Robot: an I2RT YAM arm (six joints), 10 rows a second.
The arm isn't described. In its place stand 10 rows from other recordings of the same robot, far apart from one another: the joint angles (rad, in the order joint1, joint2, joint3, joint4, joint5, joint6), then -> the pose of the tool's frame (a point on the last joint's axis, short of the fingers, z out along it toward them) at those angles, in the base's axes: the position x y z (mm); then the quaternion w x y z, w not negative.
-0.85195 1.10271 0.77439 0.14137 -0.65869 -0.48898 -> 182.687 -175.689 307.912 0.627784 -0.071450 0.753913 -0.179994
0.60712 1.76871 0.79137 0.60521 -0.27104 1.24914 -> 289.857 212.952 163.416 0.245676 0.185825 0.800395 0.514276
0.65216 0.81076 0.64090 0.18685 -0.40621 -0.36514 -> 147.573 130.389 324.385 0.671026 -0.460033 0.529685 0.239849
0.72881 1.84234 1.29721 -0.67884 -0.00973 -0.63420 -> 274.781 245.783 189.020 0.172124 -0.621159 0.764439 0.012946
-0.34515 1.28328 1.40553 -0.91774 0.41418 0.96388 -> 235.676 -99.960 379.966 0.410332 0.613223 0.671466 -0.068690
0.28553 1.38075 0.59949 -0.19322 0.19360 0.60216 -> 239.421 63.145 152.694 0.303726 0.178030 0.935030 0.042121
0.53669 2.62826 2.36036 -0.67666 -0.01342 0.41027 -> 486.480 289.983 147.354 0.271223 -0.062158 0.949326 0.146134
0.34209 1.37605 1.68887 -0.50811 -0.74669 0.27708 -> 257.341 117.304 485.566 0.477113 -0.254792 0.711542 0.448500
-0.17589 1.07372 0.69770 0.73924 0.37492 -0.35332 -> 238.113 -55.560 349.451 0.752948 0.103388 0.569217 -0.313644
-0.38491 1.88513 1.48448 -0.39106 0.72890 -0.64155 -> 381.548 -180.155 252.711 0.147212 0.023643 0.874539 -0.461466
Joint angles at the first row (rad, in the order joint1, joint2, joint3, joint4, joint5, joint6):
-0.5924, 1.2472, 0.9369, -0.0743, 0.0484, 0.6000
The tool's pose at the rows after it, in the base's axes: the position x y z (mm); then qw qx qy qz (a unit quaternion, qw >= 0):
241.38 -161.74 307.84 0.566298 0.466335 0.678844 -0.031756
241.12 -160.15 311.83 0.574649 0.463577 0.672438 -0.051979
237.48 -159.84 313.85 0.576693 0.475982 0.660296 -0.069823
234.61 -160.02 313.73 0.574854 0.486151 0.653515 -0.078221
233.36 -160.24 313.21 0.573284 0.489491 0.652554 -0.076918
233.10 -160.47 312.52 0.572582 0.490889 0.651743 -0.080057
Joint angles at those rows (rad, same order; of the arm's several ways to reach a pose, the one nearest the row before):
-0.5816, 1.2494, 0.9418, -0.0580, 0.0713, 0.5732
-0.5722, 1.2415, 0.9430, -0.0446, 0.1145, 0.5542
-0.5722, 1.2279, 0.9388, -0.0467, 0.1634, 0.5608
-0.5751, 1.2196, 0.9342, -0.0539, 0.1886, 0.5704
-0.5783, 1.2165, 0.9319, -0.0589, 0.1873, 0.5767
-0.5787, 1.2165, 0.9296, -0.0577, 0.1940, 0.5757

